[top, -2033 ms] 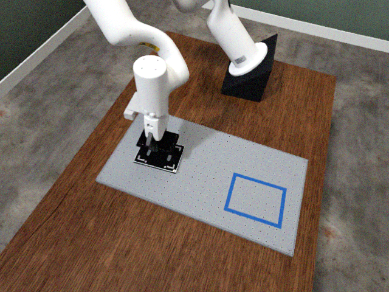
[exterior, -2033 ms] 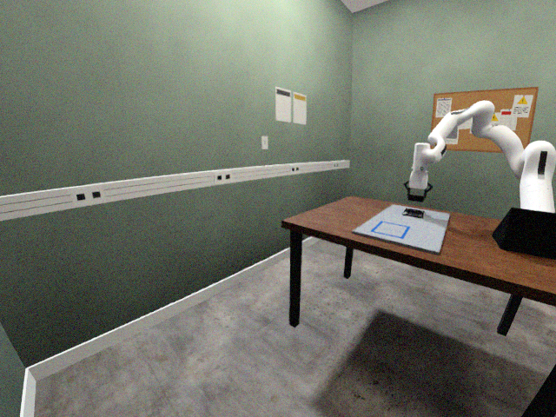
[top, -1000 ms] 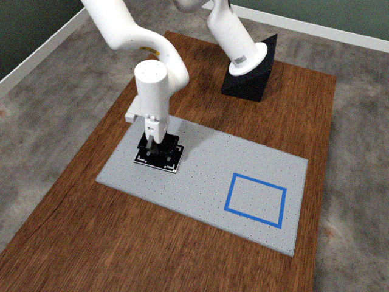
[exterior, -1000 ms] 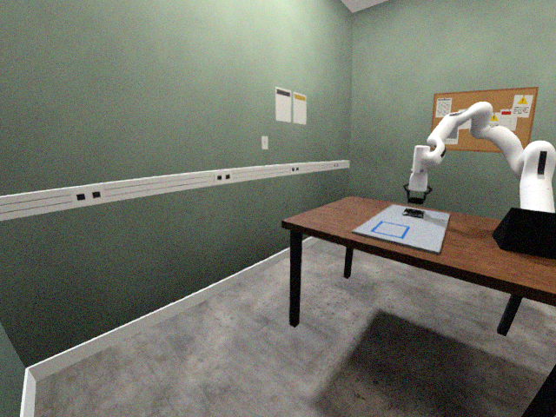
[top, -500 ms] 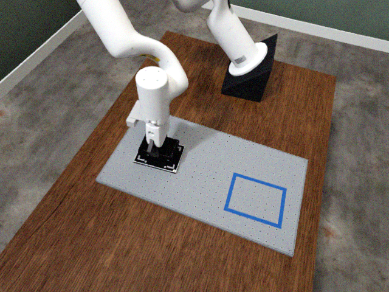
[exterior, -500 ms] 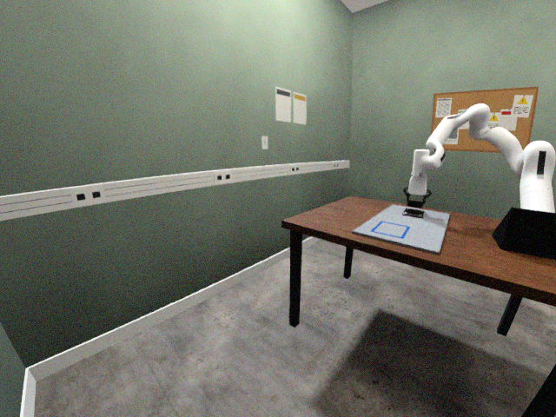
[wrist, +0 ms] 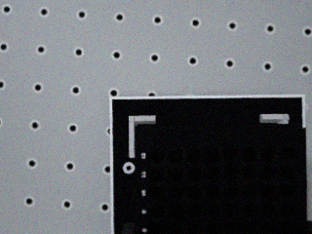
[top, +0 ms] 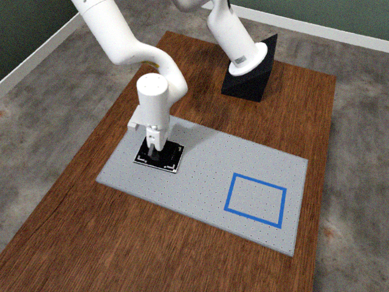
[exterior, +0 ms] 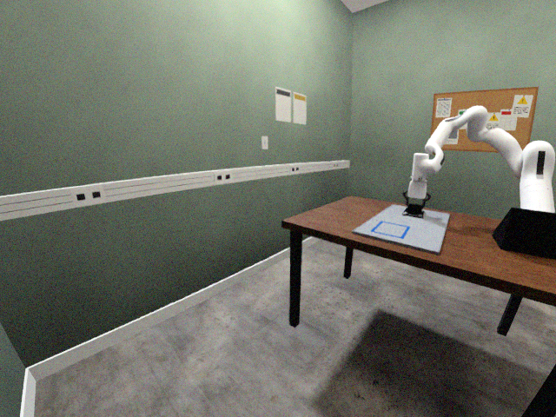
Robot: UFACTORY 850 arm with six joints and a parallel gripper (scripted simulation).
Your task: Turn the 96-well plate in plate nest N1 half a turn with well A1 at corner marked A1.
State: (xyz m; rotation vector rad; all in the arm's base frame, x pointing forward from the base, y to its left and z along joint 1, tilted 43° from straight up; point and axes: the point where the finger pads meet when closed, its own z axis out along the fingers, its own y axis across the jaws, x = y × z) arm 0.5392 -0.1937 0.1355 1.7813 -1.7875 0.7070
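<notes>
Right now the plate nest N1 is 50 mm below my hand. From my hand the other things lie so: black 96-well plate 10 mm below.
</notes>
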